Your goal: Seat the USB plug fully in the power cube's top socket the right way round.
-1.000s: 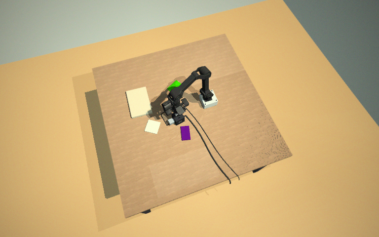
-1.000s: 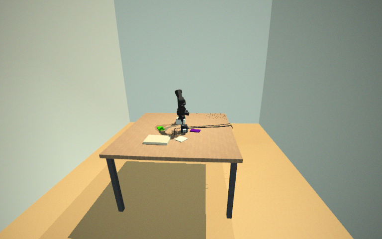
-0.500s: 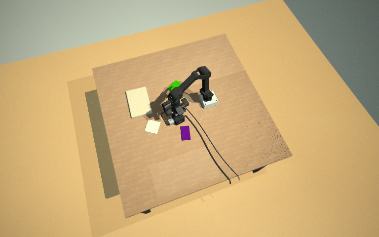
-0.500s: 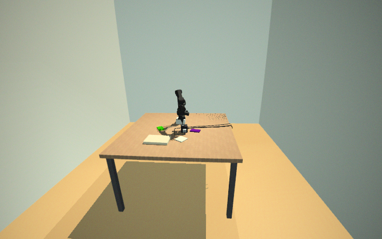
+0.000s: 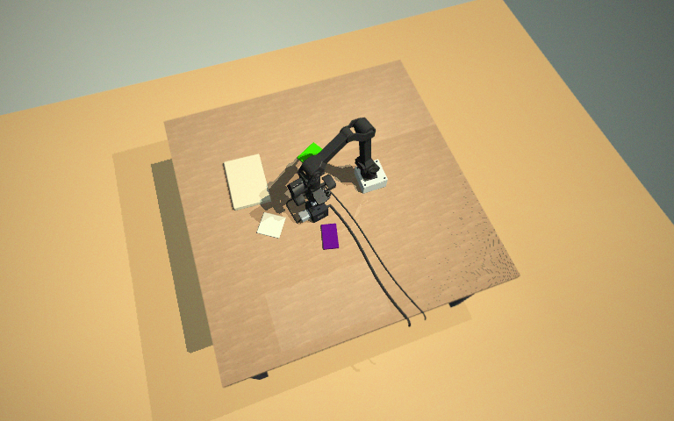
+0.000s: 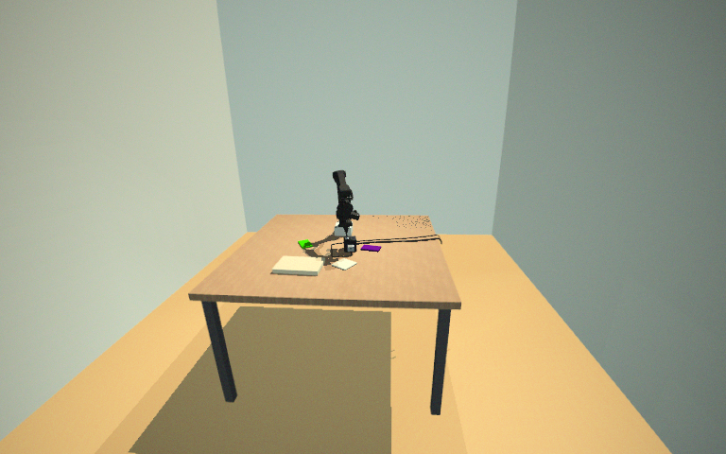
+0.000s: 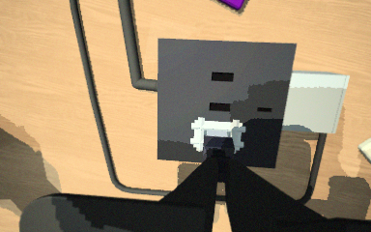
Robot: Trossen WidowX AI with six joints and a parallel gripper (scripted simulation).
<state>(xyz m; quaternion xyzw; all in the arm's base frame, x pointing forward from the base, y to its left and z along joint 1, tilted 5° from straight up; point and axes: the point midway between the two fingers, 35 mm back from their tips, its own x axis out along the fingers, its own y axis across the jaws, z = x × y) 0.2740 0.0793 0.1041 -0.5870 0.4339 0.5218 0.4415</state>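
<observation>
Now: gripper tip 10 mm above the dark USB plug. Also, from my gripper tip: green card: 60 mm behind, 290 mm to the right, 110 mm below; then purple card: 30 mm behind, 150 mm to the left, 110 mm below; then small white square: 210 mm ahead, 20 mm to the left, 110 mm below.
</observation>
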